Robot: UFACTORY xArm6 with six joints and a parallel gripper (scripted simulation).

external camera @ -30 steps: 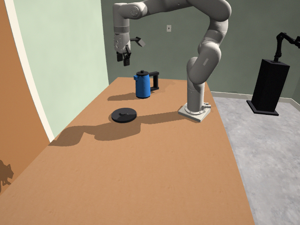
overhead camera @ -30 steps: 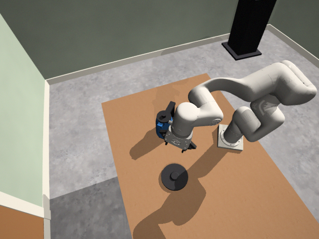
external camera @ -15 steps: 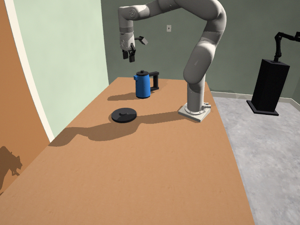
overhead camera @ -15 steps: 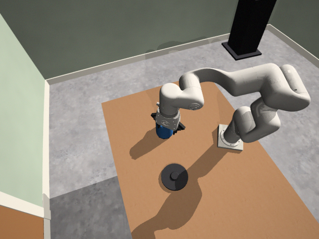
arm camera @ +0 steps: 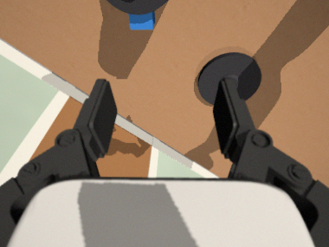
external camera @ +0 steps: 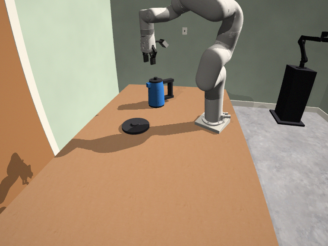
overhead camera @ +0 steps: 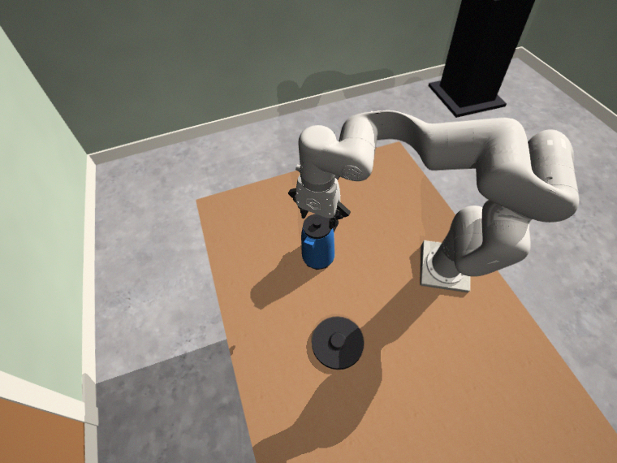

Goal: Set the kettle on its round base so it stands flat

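Right now the blue kettle is 4 cm behind my hand, 9 cm to the right of it and 22 cm below it. From my hand the other things lie so: round black base (2 cm ahead, 23 cm to the left, 30 cm below).
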